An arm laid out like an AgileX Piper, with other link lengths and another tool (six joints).
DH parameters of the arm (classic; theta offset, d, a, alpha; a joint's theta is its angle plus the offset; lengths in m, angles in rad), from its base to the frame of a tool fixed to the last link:
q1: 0 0.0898 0 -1.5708
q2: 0.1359 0 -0.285 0
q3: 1.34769 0 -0.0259 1.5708
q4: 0 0.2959 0 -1.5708
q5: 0 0 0 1.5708
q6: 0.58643 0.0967 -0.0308 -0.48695
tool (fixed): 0 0.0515 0 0
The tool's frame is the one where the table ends.
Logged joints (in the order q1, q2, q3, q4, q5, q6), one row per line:
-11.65 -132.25 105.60 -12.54 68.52 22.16
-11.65 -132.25 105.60 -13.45 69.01 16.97
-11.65 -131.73 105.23 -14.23 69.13 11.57
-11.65 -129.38 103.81 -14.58 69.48 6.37
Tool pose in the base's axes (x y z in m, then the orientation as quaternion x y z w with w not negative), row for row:
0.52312 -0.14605 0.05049 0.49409 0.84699 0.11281 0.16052
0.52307 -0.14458 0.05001 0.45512 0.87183 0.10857 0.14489
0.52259 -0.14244 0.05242 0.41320 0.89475 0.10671 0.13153
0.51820 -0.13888 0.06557 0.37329 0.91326 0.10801 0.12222
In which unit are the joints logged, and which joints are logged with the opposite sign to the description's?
The joints are logged in degrees. Opposite sign: q2, q3.
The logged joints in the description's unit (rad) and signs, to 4 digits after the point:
-0.2033 2.3082 -1.8431 -0.2189 1.1959 0.3868
-0.2033 2.3082 -1.8431 -0.2347 1.2045 0.2962
-0.2033 2.2991 -1.8366 -0.2484 1.2065 0.2019
-0.2033 2.2581 -1.8118 -0.2545 1.2127 0.1112

